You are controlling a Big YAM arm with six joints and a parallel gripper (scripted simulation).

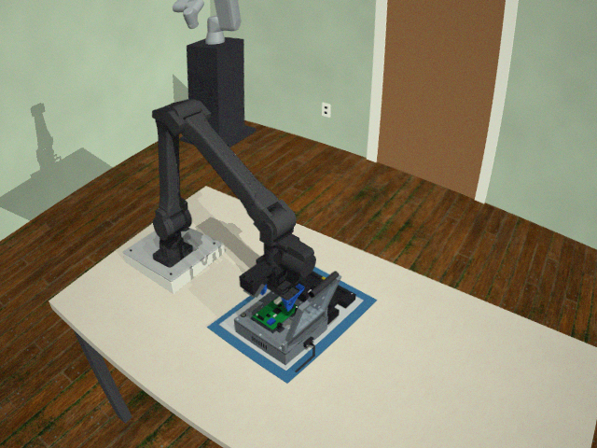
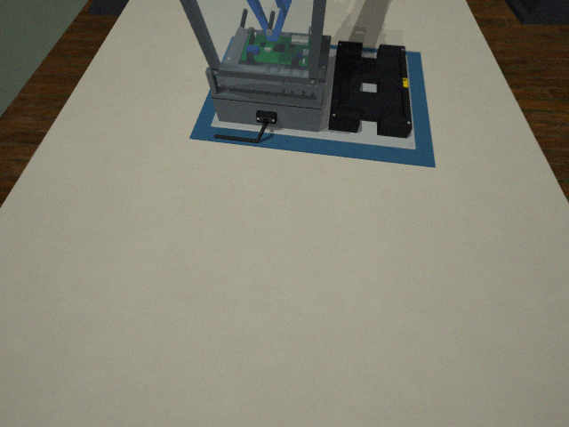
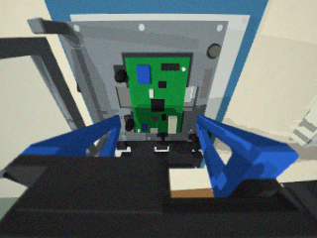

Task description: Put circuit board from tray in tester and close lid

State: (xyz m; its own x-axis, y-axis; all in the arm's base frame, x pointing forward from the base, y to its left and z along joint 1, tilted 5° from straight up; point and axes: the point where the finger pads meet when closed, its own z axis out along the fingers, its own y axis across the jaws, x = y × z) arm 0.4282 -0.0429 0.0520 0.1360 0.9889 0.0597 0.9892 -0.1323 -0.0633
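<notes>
My hand is 4 cm above the green circuit board. From my hand the other things lie so: tester lid: 12 cm ahead, 7 cm above, 2 cm to the right.
</notes>
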